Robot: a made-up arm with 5 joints.
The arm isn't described. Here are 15 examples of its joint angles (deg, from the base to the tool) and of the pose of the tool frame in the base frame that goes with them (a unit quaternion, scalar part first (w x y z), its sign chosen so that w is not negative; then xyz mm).
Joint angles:
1: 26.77 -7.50 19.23 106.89 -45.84
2: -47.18 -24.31 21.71 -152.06 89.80
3: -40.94 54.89 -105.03 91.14 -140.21
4: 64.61 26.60 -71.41 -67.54 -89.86
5: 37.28 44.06 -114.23 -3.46 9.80
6: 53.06 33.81 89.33 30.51 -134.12
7: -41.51 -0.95 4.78 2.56 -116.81
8: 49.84 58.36 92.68 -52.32 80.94
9: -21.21 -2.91 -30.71 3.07 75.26
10: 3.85 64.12 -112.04 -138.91 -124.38
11: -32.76 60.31 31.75 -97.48 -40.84
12: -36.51 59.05 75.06 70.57 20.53
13: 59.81 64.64 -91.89 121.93 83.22
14: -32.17 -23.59 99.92 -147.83 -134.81
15: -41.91 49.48 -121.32 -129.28 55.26
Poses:
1: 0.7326 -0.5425 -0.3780 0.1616 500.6 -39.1 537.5
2: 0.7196 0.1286 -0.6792 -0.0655 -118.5 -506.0 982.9
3: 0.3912 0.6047 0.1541 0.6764 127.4 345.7 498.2
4: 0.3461 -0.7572 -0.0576 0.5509 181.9 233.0 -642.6
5: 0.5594 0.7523 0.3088 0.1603 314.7 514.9 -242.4
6: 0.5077 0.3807 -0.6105 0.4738 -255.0 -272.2 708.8
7: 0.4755 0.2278 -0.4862 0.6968 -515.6 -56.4 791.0
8: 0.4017 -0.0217 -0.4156 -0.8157 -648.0 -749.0 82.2
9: 0.5964 -0.4954 -0.4899 -0.3987 19.7 -599.0 889.1
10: 0.7041 -0.1060 -0.0181 0.7019 36.0 723.5 -177.7
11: 0.3443 -0.5280 0.5967 -0.4967 -110.5 -987.0 232.9
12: 0.0260 0.3877 0.3726 0.8427 -649.9 -30.2 321.3
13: 0.7929 -0.2434 -0.5500 0.0980 242.6 280.8 567.0
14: 0.0206 0.4365 0.5606 0.7034 -822.5 95.8 686.9
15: 0.4977 0.7464 0.4407 -0.0299 411.1 402.8 -357.8
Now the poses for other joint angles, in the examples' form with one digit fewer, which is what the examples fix.
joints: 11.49 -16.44 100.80 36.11 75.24
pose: 0.370 0.413 0.577 0.600 -623 203 261
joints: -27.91 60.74 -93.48 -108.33 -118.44
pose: 0.784 -0.571 -0.082 0.231 785 195 -110
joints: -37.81 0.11 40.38 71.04 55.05
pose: 0.297 0.675 0.333 0.588 -362 271 600
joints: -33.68 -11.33 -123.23 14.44 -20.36
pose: 0.923 0.379 -0.065 -0.012 543 -453 15
